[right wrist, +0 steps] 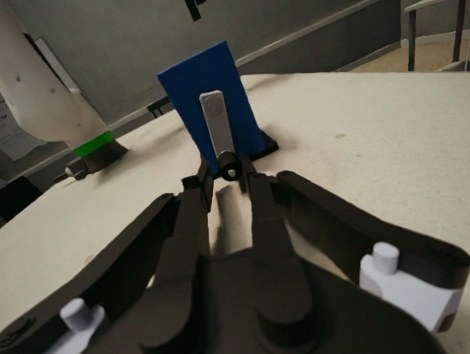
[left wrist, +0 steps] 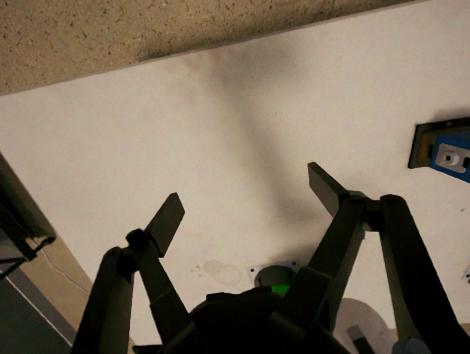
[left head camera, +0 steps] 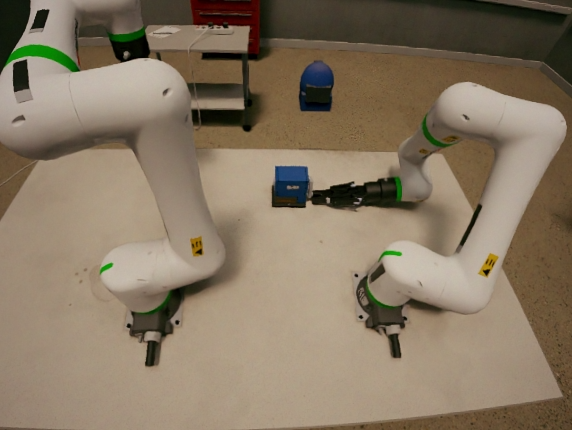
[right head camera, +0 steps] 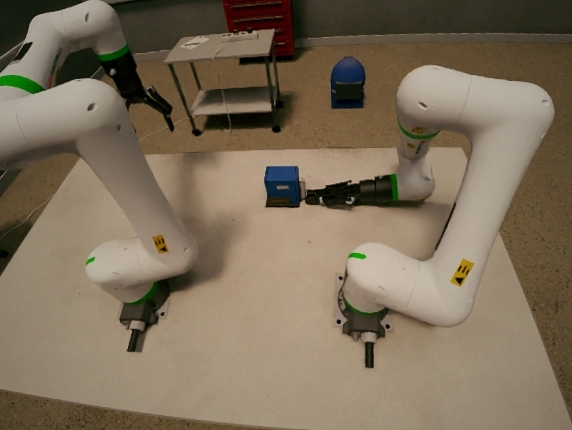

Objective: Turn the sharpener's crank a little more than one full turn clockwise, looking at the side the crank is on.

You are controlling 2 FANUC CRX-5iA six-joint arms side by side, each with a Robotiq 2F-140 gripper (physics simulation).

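Pixels of known places: left gripper, between the fingertips: (right wrist: pixel 199 12) (left wrist: pixel 242 189) (right head camera: pixel 153 131); right gripper, between the fingertips: (right wrist: pixel 226 170) (left head camera: pixel 311 197) (right head camera: pixel 306 197); left arm's base, origin of its link: (right wrist: pixel 109 161) (left wrist: pixel 276 280) (left head camera: pixel 155 301) (right head camera: pixel 147 293); right arm's base, origin of its link: (left head camera: pixel 379 296) (right head camera: pixel 363 301).
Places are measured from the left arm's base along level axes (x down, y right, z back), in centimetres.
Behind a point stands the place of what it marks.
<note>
The blue sharpener (left head camera: pixel 291 181) {x -12.4, y 44.1, z -33.9 cm} (right head camera: pixel 282 180) {x -12.6, y 45.2, z -34.1 cm} (left wrist: pixel 452 157) {x -9.0, y 38.3, z -38.6 cm} (right wrist: pixel 185 90) {x -10.4, y 50.4, z -35.3 cm} stands upright on its dark base. Its grey crank arm (right wrist: pixel 218 120) points down towards the base on the side facing my right gripper. The black knob (right wrist: pixel 230 166) {x -3.5, y 56.1, z -35.7 cm} is at the arm's lower end. My right gripper (left head camera: pixel 316 196) {x -1.8, y 52.9, z -35.2 cm} (right head camera: pixel 311 196) {x -1.8, y 52.9, z -35.2 cm} (right wrist: pixel 226 170) {x -1.8, y 52.9, z -35.2 cm} is partly open, its fingertips on either side of the knob without gripping it. The knob is hidden in the head views. My left gripper (right head camera: pixel 150 117) (left wrist: pixel 242 189) {x -26.1, y 0.0, z -50.0 cm} is wide open and empty, high up at the left, away from the sharpener; my left arm hides it in the left head view.
The sharpener stands on the large pale table top (left head camera: pixel 280 320) {x 0.0, y 36.2, z 8.8 cm} (right head camera: pixel 260 320) {x 0.0, y 37.5, z 9.3 cm}. Beyond it are a grey cart (left head camera: pixel 225 45) (right head camera: pixel 260 47), a red drawer cabinet (left head camera: pixel 225 11) (right head camera: pixel 260 11) and a blue helmet-shaped object (left head camera: pixel 317 80) (right head camera: pixel 348 77) on the floor.
</note>
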